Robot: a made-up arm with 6 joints. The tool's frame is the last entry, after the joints. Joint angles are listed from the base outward.
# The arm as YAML. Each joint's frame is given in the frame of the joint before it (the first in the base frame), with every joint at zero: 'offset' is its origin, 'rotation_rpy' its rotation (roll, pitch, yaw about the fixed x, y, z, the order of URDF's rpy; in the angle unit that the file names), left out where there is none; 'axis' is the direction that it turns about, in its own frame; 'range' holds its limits. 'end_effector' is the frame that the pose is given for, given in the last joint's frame.
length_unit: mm
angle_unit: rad
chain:
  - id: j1
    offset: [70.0, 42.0, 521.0]
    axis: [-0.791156, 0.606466, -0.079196]
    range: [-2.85, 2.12]
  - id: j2
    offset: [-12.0, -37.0, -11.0]
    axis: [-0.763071, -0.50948, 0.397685]
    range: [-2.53, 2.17]
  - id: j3
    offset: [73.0, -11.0, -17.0]
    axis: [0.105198, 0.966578, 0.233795]
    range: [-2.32, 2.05]
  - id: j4
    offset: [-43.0, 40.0, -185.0]
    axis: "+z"
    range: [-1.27, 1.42]
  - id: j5
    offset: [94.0, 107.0, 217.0]
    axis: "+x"
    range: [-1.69, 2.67]
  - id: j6
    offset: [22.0, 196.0, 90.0]
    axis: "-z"
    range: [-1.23, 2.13]
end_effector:
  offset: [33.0, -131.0, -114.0]
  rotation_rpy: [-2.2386, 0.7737, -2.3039]
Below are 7 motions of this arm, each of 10 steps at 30 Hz.
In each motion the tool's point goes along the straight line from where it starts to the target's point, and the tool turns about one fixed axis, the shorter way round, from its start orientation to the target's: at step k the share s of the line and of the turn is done. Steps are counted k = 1, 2, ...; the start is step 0. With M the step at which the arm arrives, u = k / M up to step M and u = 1 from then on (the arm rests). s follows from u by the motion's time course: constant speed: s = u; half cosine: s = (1 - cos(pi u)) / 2; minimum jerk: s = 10 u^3 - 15 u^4 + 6 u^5.
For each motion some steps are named. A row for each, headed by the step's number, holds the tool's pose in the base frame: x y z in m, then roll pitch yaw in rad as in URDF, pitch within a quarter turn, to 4 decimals.
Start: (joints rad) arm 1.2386 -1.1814 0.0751 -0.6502 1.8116 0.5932
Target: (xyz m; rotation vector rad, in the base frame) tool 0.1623 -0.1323 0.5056 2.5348 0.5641 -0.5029
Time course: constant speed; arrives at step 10
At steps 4, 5, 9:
4: 0.1871 -0.1129 0.4909 2.8334 0.4869 0.5685
5: 0.1830 -0.1161 0.4934 2.8111 0.4844 0.5289
9: 0.1664 -0.1291 0.5032 2.7242 0.4664 0.3723

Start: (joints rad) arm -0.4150 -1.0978 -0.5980 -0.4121 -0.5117 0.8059
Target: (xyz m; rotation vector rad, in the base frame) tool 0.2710 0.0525 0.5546 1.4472 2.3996 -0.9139
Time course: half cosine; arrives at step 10
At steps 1, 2, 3, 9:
1: 0.2697 0.0852 0.5519 -2.5074 0.1734 2.1196
2: 0.2698 0.0829 0.5521 -2.5193 0.1951 2.1251
3: 0.2699 0.0791 0.5524 -2.5376 0.2291 2.1331
9: 0.2710 0.0533 0.5545 -2.6638 0.4688 2.1725

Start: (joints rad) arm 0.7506 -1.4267 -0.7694 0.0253 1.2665 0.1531
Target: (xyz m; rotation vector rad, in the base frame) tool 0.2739 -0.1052 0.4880 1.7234 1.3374 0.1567
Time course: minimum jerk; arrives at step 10
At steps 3, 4, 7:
3: 0.2803 -0.0487 0.4974 2.4801 0.6742 1.3603
4: 0.2791 -0.0591 0.4957 2.4281 0.6317 1.3064
7: 0.2751 -0.0942 0.4898 2.2832 0.4750 1.1545

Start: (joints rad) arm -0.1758 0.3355 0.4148 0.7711 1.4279 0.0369
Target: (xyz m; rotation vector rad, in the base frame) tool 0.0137 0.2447 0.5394 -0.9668 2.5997 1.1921
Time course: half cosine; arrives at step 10
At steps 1, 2, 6, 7, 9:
1: 0.0601 0.2435 0.5789 2.0988 0.5270 -2.9801
2: 0.0567 0.2436 0.5760 2.1230 0.5191 -2.9479
6: 0.0301 0.2443 0.5534 2.2974 0.4344 -2.7089
7: 0.0235 0.2444 0.5477 2.3359 0.4079 -2.6537
9: 0.0149 0.2447 0.5404 2.3830 0.3706 -2.5843

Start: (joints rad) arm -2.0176 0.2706 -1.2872 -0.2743 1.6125 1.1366
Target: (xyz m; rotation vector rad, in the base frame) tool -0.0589 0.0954 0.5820 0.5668 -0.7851 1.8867
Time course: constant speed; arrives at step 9
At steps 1, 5, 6, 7, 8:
1: -0.0546 0.0916 0.5885 -0.2894 -0.7401 2.2460
5: -0.0567 0.0935 0.5852 -0.3353 -0.7417 2.2072
6: -0.0573 0.0940 0.5844 -0.3468 -0.7423 2.1976
7: -0.0578 0.0945 0.5836 -0.3583 -0.7430 2.1879
8: -0.0584 0.0949 0.5828 -0.3698 -0.7438 2.1782

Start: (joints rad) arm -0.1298 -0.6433 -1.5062 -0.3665 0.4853 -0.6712
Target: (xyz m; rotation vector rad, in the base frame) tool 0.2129 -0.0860 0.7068 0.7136 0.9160 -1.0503
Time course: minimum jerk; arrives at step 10
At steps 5, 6, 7, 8, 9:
5: 0.2171 -0.0646 0.7258 0.2120 0.9764 -0.8029
6: 0.2156 -0.0724 0.7189 0.1961 1.0210 -0.8992
7: 0.2143 -0.0790 0.7130 0.1749 1.0579 -0.9876
8: 0.2134 -0.0835 0.7090 0.1557 1.0824 -1.0522
9: 0.2130 -0.0856 0.7071 0.1452 1.0937 -1.0839

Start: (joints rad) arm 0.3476 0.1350 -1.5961 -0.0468 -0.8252 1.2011
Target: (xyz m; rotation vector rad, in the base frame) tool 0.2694 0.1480 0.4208 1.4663 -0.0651 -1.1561
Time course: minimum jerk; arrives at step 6
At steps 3, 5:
3: 0.2593 0.1501 0.4162 1.2158 0.6475 -0.9311
5: 0.2687 0.1481 0.4205 1.3098 0.6377 -0.8969

